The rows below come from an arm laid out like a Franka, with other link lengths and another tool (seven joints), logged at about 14 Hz.
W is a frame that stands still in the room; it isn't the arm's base.
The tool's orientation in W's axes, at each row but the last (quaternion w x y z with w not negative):
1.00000, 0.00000, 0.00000, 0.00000
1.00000, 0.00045, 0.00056, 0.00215
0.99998, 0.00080, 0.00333, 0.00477
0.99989, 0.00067, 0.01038, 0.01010
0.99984, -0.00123, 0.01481, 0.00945
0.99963, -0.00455, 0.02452, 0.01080
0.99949, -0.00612, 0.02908, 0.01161
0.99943, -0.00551, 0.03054, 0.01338
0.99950, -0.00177, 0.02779, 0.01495
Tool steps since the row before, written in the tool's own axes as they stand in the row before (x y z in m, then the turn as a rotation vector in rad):
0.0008, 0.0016, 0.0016, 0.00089, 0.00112, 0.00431
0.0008, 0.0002, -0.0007, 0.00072, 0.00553, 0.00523
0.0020, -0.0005, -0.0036, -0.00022, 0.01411, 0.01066
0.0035, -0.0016, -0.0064, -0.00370, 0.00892, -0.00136
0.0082, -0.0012, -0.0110, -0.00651, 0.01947, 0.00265
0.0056, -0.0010, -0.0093, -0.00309, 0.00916, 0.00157
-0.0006, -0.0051, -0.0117, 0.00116, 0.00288, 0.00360
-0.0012, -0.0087, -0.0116, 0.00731, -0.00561, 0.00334
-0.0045, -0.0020, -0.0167, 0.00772, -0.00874, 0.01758
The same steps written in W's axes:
0.0008, 0.0016, 0.0016, 0.00089, 0.00112, 0.00431
0.0008, 0.0002, -0.0007, 0.00070, 0.00553, 0.00523
0.0020, -0.0005, -0.0036, -0.00028, 0.01409, 0.01068
0.0034, -0.0015, -0.0065, -0.00391, 0.00884, -0.00127
0.0079, -0.0011, -0.0112, -0.00680, 0.01935, 0.00280
0.0052, -0.0010, -0.0096, -0.00321, 0.00911, 0.00164
-0.0012, -0.0053, -0.0116, 0.00130, 0.00295, 0.00349
-0.0017, -0.0089, -0.0114, 0.00765, -0.00538, 0.00294
-0.0054, -0.0022, -0.0164, 0.00894, -0.00843, 0.01715

